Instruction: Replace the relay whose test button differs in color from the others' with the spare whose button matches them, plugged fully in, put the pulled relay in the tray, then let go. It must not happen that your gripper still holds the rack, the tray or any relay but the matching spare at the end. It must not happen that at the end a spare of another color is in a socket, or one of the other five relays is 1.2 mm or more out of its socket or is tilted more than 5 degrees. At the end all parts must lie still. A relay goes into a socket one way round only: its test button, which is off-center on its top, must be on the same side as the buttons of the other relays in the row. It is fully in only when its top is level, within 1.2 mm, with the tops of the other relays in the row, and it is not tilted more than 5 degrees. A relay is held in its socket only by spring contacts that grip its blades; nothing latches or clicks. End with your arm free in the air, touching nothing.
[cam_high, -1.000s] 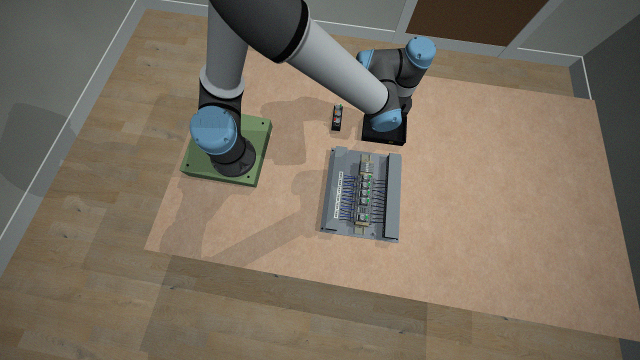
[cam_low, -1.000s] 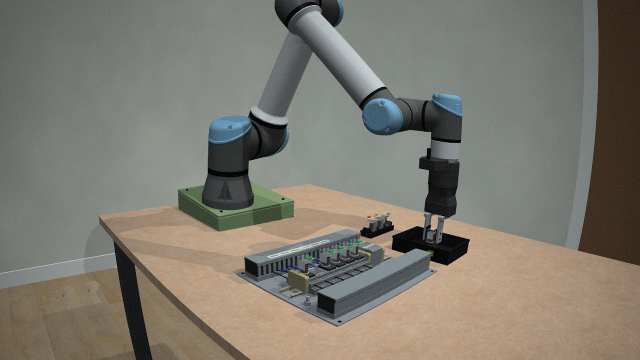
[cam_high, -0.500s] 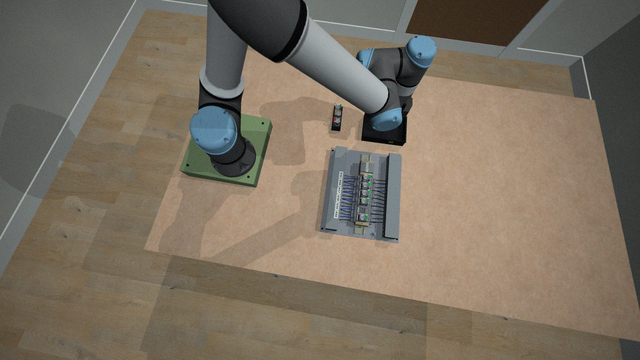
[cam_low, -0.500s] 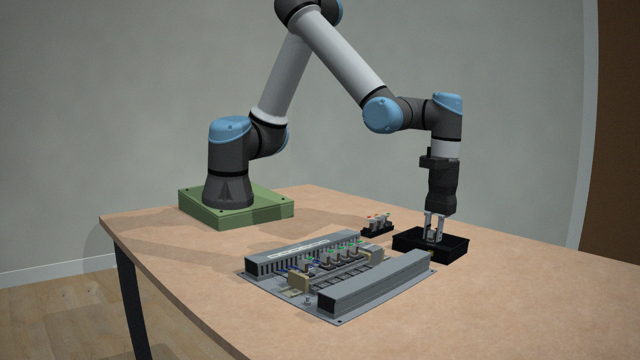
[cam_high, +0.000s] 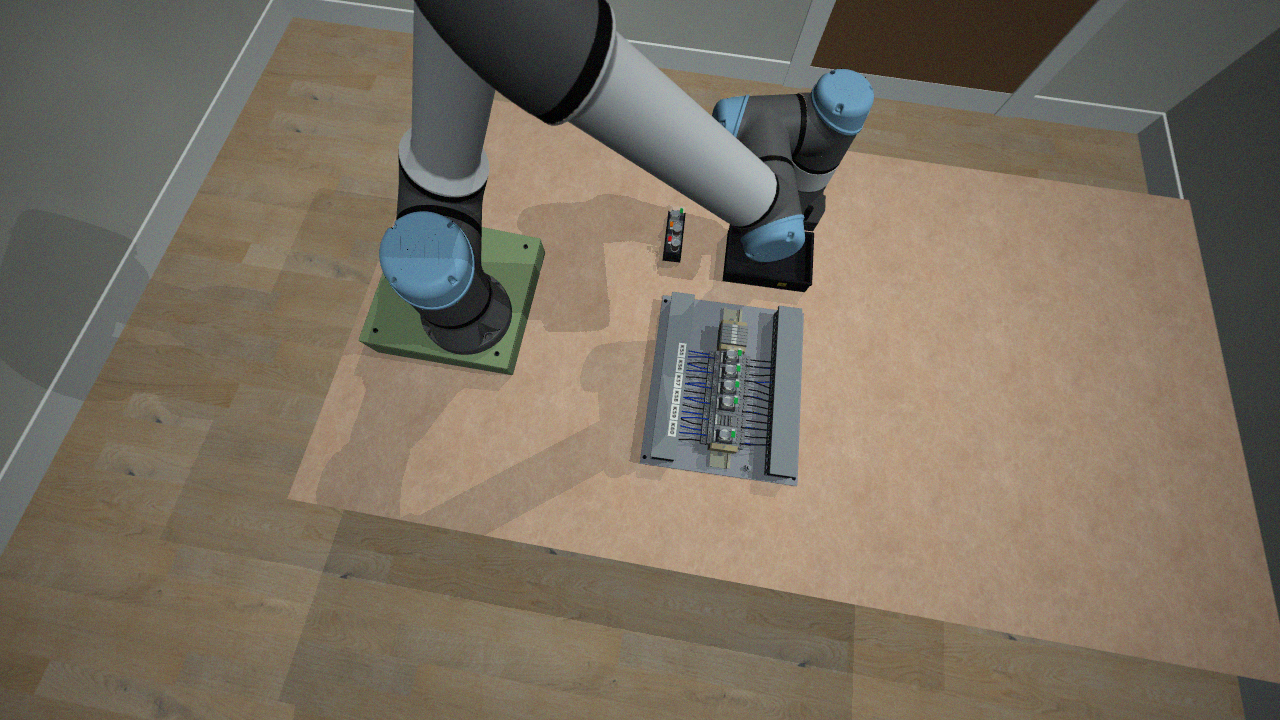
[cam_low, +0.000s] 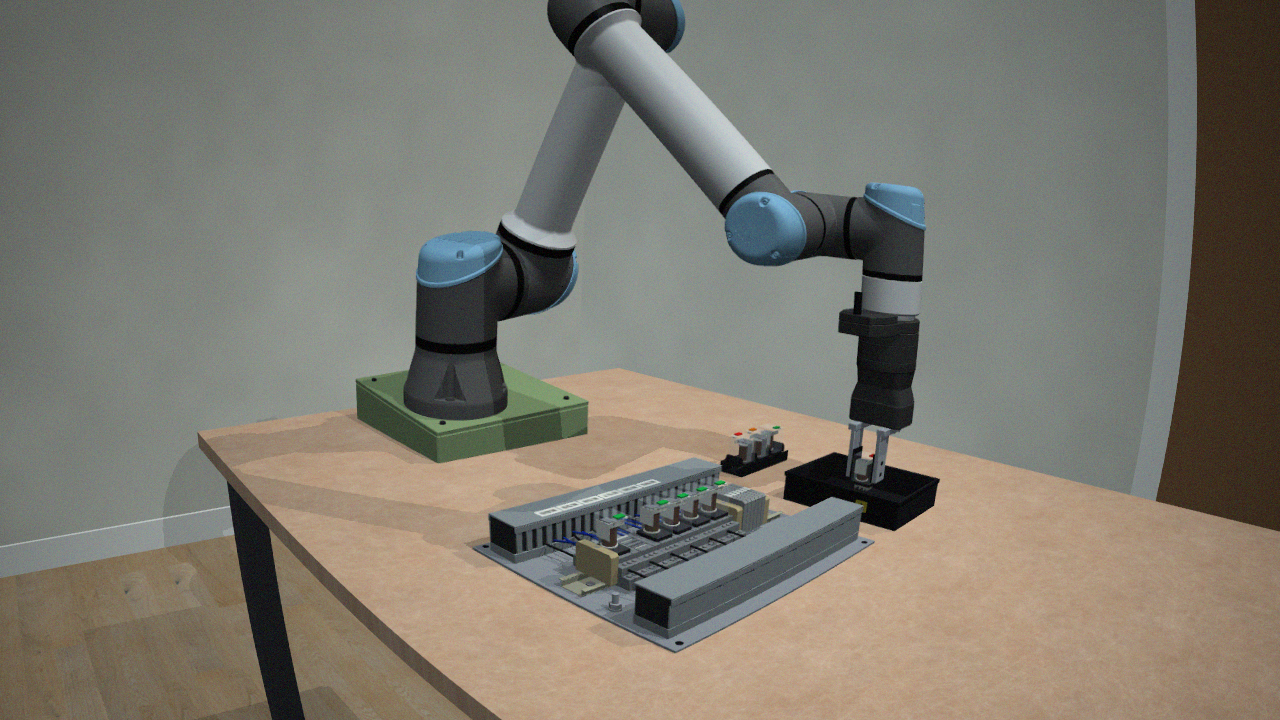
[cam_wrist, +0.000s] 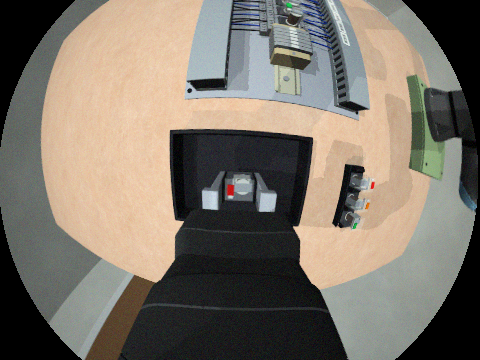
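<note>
My gripper is now 3 cm above the black tray.
</note>
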